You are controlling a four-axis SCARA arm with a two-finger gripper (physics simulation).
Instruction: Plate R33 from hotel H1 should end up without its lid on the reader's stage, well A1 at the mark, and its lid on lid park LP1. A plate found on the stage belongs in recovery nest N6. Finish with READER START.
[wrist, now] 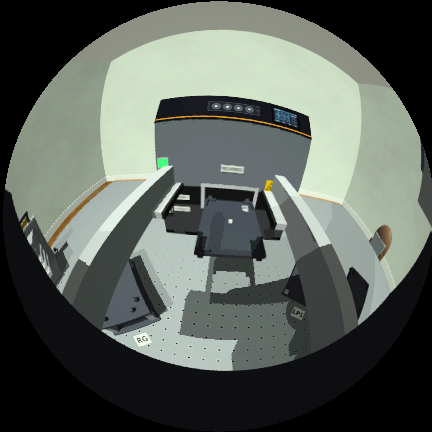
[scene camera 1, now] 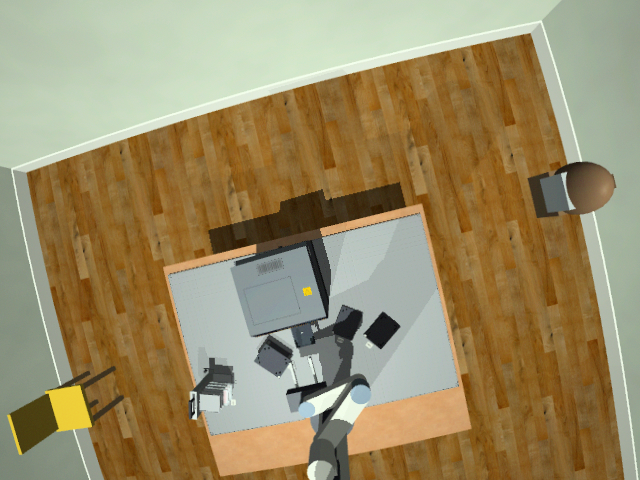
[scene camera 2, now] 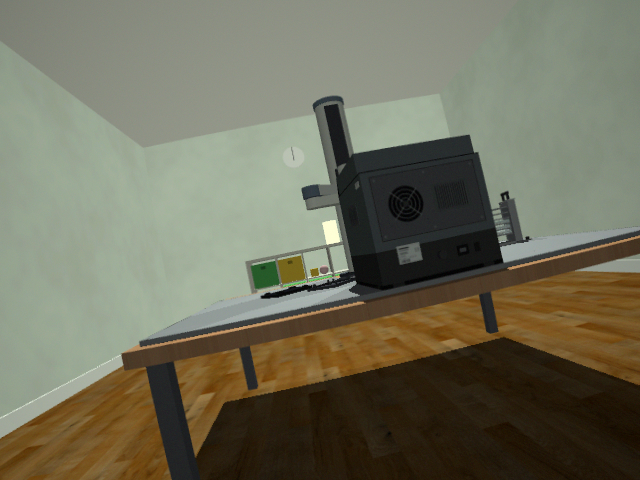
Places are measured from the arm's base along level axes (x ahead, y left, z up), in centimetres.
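Pixels of known places: gripper, fingertip midpoint: (wrist: 222, 178) (scene camera 1: 300, 359).
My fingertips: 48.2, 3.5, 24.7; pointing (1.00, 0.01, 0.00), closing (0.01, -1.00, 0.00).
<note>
For each thing: its top centre in the pictures, then the offset to it from my fingertips, as dx, dy, dz. Level surfaces: height alone.
- reader, top centre: (scene camera 2: 396, 158) (wrist: 233, 105) (scene camera 1: 277, 292) +34.0, -0.5, +11.4
- Lid park LP1, top centre: (wrist: 314, 274) (scene camera 2: 331, 280) (scene camera 1: 347, 323) +3.7, -24.3, -21.5
- dark nest, top centre: (wrist: 105, 281) (scene camera 1: 272, 362) -5.9, +19.0, -16.5
- black nest, top centre: (wrist: 357, 290) (scene camera 2: 286, 288) (scene camera 1: 382, 331) -4.7, -41.5, -21.7
- table, surface height: dz -24.7
The reader (scene camera 1: 268, 297) (scene camera 2: 421, 206) (wrist: 232, 145) shows a green light in the wrist view. Its dark stage (scene camera 1: 303, 335) (wrist: 227, 235) is out at the front, with no plate visible on it and a small white mark near its far right corner. My gripper (scene camera 1: 301, 359) (wrist: 222, 178) is shut to its narrow stance, a gap between its fingers and nothing held; it hangs just in front of the stage. The hotel (scene camera 1: 210, 401) (scene camera 2: 511, 219) (wrist: 47, 250) holds stacked plates, names unreadable. Lid park LP1 (scene camera 1: 347, 320) (wrist: 296, 285) is partly hidden by the right finger in the wrist view.
A dark nest (scene camera 1: 272, 356) (wrist: 127, 302) labelled RG stands left of the gripper. A black nest (scene camera 1: 382, 330) (wrist: 358, 294) stands beyond LP1, its label unreadable. The arm (scene camera 1: 351, 403) reaches over the table (scene camera 1: 444, 408) from the front edge. A yellow chair (scene camera 1: 70, 408) stands left.
</note>
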